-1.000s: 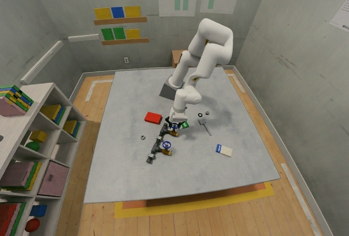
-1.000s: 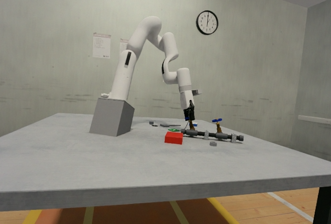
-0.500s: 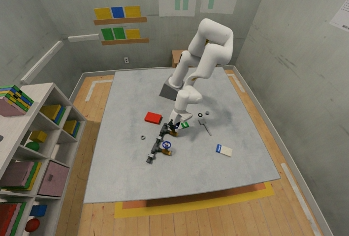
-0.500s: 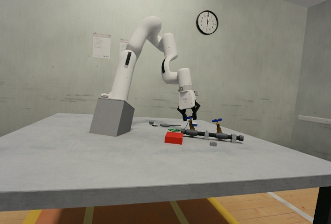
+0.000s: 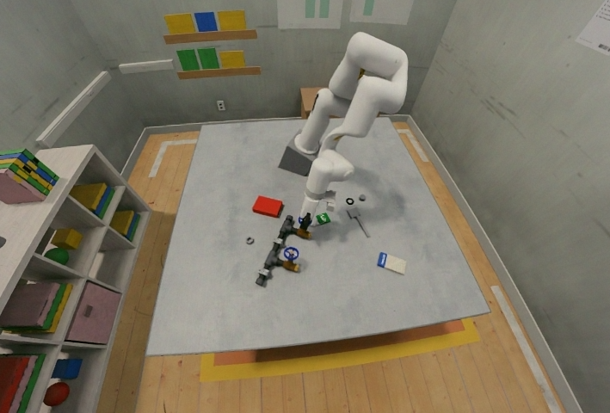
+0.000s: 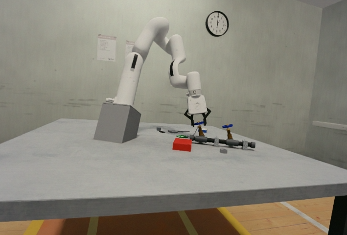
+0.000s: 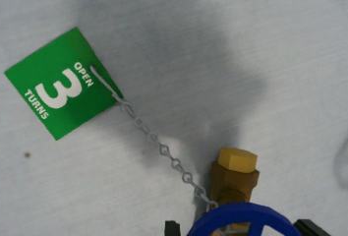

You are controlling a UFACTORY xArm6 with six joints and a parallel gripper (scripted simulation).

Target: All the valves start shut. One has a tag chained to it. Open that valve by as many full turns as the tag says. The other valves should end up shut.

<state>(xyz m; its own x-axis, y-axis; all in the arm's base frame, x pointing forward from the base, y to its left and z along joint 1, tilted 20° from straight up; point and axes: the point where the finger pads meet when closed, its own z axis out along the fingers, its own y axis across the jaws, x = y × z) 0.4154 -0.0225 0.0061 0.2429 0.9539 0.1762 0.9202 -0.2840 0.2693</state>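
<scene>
My gripper is now 90 mm to the right of the green tag, 90 mm above it and 60 mm past it. Round my hand: grey nut 240 mm to the right, 90 mm below, 40 mm ahead; then red block 170 mm to the right, 130 mm behind, 80 mm below; then grey flat tool 250 mm to the left, 90 mm below, 50 mm behind.
</scene>
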